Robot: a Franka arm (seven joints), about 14 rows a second.
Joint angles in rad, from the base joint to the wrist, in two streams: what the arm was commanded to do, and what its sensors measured. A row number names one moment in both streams.
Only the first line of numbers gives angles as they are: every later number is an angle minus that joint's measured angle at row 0.
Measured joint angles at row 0:
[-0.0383 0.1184 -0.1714 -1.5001 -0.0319 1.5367 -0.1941]
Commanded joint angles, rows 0 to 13:
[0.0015 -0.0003 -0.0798 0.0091 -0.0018 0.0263 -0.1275]
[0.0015 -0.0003 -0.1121 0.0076 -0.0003 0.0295 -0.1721]
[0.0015 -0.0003 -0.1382 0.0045 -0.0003 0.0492 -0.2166]
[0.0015 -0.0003 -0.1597 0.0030 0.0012 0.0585 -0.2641]
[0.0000 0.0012 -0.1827 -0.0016 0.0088 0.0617 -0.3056]
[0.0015 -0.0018 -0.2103 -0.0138 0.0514 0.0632 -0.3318]
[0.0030 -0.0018 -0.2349 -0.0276 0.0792 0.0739 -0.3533]
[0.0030 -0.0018 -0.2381 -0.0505 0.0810 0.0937 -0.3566]
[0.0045 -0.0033 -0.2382 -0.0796 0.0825 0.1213 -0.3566]
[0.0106 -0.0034 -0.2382 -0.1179 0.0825 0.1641 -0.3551]
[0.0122 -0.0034 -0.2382 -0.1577 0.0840 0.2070 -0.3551]
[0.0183 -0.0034 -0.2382 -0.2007 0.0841 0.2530 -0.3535]
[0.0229 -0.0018 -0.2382 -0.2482 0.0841 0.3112 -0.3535]
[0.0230 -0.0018 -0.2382 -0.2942 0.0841 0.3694 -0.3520]
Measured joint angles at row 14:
[0.0093 0.0144 -0.2294 -0.1955 0.0692 0.2685 -0.3342]
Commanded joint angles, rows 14 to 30:
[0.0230 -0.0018 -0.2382 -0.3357 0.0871 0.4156 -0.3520]
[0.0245 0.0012 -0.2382 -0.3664 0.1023 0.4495 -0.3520]
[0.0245 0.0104 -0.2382 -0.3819 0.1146 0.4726 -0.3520]
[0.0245 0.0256 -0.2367 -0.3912 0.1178 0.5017 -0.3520]
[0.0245 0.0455 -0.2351 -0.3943 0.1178 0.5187 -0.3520]
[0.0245 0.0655 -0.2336 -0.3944 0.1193 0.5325 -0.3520]
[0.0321 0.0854 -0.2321 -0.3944 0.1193 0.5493 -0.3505]
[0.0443 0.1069 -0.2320 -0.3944 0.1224 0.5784 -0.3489]
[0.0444 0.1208 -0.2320 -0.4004 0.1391 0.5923 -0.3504]
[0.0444 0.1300 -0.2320 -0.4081 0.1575 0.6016 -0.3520]
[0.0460 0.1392 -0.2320 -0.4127 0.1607 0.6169 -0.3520]
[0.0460 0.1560 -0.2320 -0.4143 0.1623 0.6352 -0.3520]
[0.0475 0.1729 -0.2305 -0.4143 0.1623 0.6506 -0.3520]
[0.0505 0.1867 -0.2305 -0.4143 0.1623 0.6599 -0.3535]
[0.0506 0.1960 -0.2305 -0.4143 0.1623 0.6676 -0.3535]
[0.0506 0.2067 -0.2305 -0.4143 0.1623 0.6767 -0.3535]
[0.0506 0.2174 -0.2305 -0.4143 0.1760 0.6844 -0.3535]
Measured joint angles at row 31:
[0.0421 0.2022 -0.2238 -0.4111 0.1442 0.6581 -0.3342]
